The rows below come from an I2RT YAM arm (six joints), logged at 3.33 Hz.
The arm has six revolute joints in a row. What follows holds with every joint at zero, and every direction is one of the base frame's. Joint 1 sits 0.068 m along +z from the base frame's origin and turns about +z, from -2.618 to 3.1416 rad. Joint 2 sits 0.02 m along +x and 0.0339 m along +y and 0.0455 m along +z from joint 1 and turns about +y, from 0 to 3.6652 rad. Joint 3 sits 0.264 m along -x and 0.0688 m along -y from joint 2 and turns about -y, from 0 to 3.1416 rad. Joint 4 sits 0.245 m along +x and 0.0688 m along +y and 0.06 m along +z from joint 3 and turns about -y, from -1.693 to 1.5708 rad. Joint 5 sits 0.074 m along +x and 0.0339 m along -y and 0.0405 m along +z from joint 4 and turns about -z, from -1.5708 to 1.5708 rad. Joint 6 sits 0.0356 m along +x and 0.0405 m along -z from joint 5 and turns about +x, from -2.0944 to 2.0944 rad. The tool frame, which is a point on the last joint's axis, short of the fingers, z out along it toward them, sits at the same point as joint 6; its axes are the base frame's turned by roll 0, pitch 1.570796 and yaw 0 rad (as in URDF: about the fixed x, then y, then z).
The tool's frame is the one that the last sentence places.
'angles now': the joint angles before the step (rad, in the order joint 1, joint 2, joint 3, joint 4, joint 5, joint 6). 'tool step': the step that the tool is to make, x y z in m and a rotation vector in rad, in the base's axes. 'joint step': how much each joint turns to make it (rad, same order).
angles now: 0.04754 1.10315 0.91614 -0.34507 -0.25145 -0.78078
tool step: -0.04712 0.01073 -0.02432 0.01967 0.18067 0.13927
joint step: 0.04903 -0.14285 -0.09989 -0.22992 -0.09224 -0.02765
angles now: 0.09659 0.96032 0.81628 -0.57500 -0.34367 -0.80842
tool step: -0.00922 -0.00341 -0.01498 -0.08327 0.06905 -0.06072
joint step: 0.00467 -0.02172 -0.04027 -0.06153 0.09975 -0.01062
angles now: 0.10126 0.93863 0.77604 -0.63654 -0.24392 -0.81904
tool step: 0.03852 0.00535 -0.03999 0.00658 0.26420 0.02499
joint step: 0.00002 0.27612 0.04621 -0.03235 -0.04147 -0.00015
